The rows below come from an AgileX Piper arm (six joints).
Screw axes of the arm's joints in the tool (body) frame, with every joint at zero. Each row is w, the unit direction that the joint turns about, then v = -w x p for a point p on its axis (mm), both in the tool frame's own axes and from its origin. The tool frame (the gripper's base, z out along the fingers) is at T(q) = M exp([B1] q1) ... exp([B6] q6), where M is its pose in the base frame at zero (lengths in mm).
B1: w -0.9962 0 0.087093 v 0 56.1 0
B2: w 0 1 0 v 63.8 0 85
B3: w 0 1 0 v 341.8 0 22
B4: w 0 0 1 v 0 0 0
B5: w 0 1 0 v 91 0 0
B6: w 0 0 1 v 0 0 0
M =
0.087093 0 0.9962 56.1
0 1 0 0
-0.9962 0 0.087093 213.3
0 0 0 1
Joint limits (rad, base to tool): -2.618..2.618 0..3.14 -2.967..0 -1.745..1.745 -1.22..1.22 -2.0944..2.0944
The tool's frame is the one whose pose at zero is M.
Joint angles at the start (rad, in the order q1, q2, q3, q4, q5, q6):
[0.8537 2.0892 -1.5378 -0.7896 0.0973 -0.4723]
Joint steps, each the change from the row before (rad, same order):
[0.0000 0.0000 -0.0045 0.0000 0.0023 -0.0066]
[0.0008 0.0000 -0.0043 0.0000 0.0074 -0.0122]
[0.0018 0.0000 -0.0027 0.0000 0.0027 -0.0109]
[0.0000 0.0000 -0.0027 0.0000 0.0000 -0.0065]
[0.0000 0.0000 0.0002 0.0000 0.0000 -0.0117]
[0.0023 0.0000 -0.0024 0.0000 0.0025 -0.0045]
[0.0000 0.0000 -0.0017 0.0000 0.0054 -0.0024]
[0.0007 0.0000 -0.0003 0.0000 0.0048 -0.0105]
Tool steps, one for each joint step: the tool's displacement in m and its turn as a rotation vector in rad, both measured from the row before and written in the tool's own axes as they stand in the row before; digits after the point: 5 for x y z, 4 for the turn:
[-0.00027 -0.00136 -0.00018 0.0032 0.0007 -0.0063]
[-0.00020 -0.00097 -0.00020 0.0005 0.0046 -0.0123]
[-0.00088 -0.00052 -0.00017 0.0009 0.0001 -0.0116]
[-0.00025 -0.00088 -0.00011 0.0026 -0.0007 -0.0063]
[0.00002 0.00007 0.00001 -0.0002 0.0001 -0.0117]
[-0.00109 -0.00039 -0.00017 0.0006 -0.0004 -0.0055]
[0.00028 -0.00031 -0.00007 -0.0011 0.0042 -0.0023]
[0.00002 0.00021 -0.00004 -0.0023 0.0035 -0.0108]

